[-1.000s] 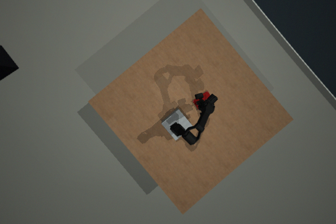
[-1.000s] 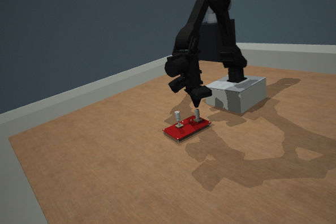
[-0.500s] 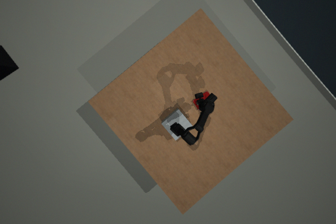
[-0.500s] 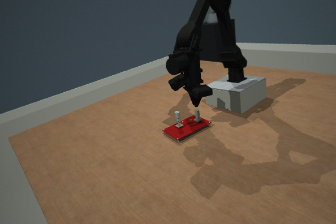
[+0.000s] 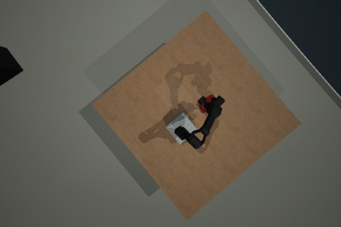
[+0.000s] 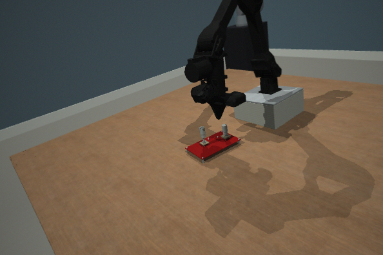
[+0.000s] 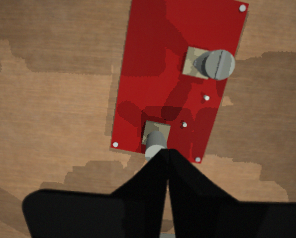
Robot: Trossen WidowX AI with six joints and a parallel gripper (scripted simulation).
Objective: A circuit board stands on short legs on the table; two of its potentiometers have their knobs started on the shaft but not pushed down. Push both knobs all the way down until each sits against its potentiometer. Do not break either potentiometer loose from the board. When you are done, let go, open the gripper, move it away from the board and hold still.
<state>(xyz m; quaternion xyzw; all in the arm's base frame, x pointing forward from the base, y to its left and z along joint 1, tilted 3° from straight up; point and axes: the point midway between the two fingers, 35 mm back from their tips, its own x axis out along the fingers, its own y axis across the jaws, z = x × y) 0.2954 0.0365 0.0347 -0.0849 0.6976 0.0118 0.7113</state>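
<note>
Right now my gripper tip is 6 cm short of the knob, 3 cm above it and 2 cm to the left of it.
</note>
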